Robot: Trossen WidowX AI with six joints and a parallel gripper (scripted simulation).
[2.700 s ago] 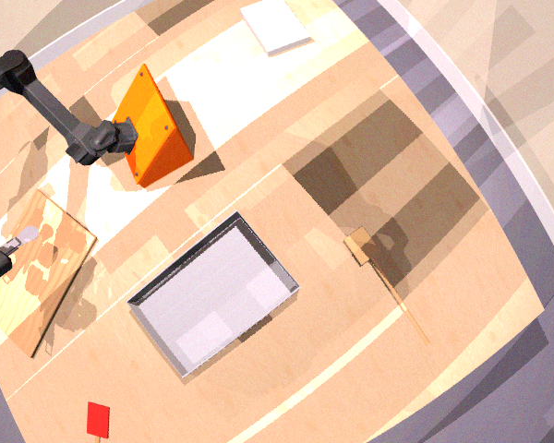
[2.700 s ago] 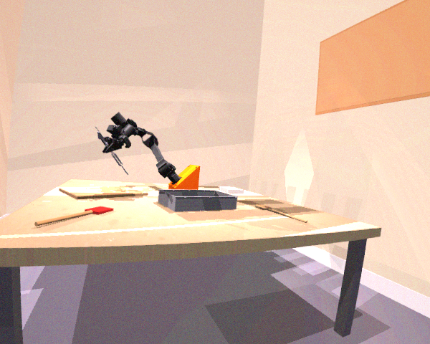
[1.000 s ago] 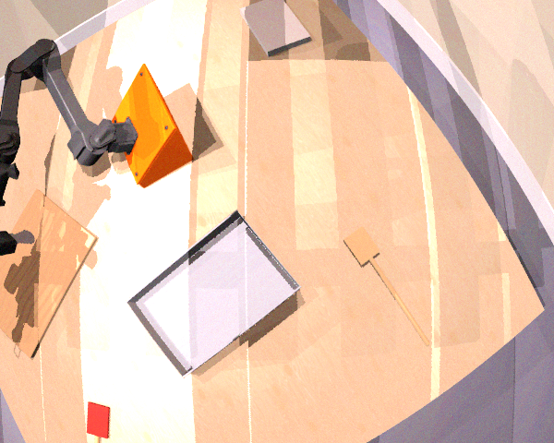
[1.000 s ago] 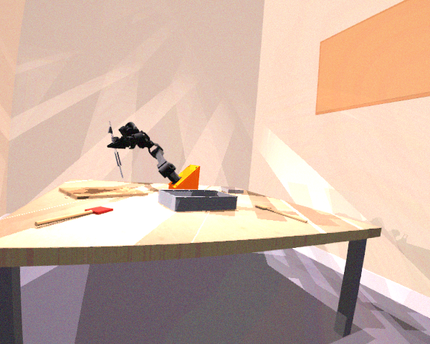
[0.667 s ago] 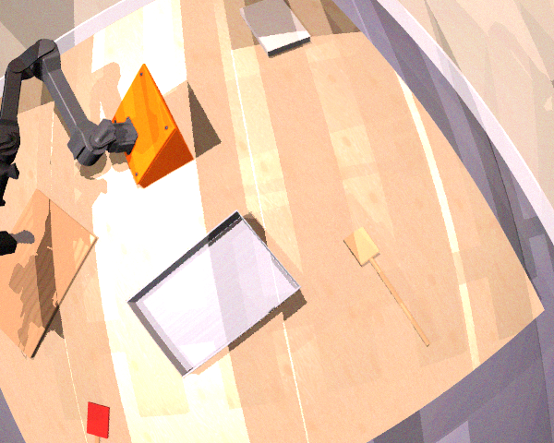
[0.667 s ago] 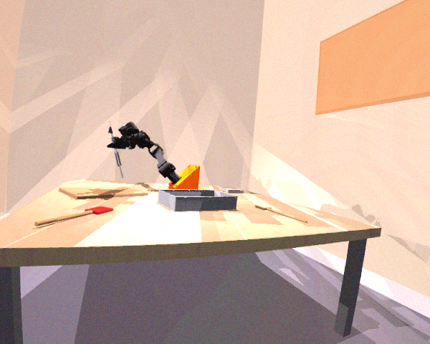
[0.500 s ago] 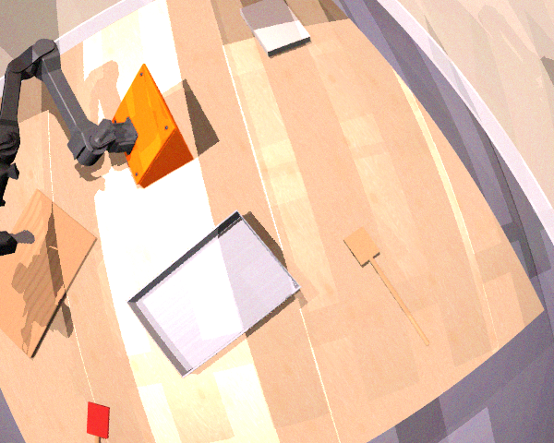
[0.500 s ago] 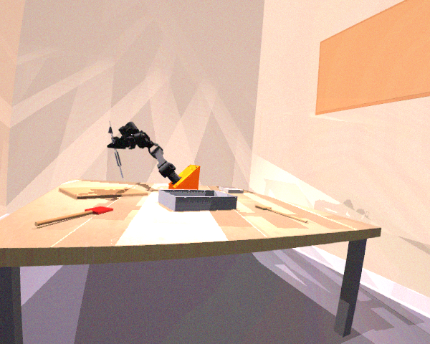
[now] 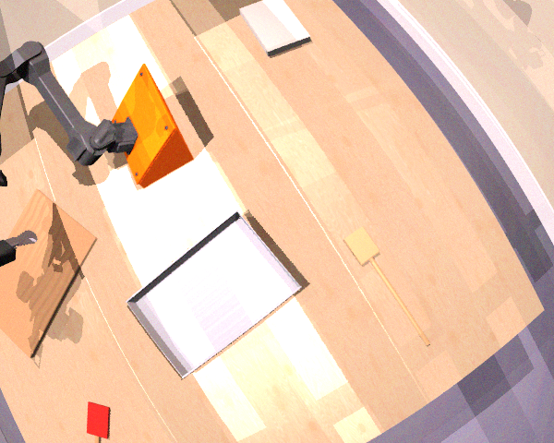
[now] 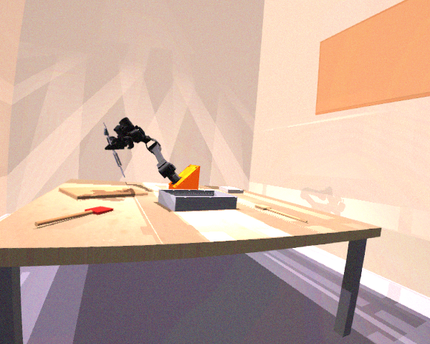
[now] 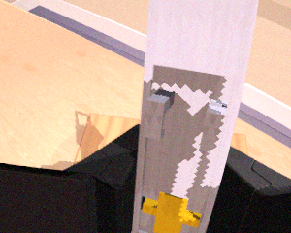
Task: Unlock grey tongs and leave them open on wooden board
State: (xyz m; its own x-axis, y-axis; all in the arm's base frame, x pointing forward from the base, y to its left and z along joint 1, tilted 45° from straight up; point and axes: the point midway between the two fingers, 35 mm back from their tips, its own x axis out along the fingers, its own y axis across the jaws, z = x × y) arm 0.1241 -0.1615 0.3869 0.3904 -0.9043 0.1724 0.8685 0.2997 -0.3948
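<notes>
My gripper tip is now 30 mm to the right of the yellow lock piece, 20 mm past it and 10 mm below it. Also, from my gripper tip: grey roasting tin (390 mm to the left, 270 mm ahead, 190 mm below); then wooden board (210 mm below, 20 mm behind, 10 mm to the left); then red-headed spatula (430 mm ahead, 210 mm below, 60 mm to the right).
</notes>
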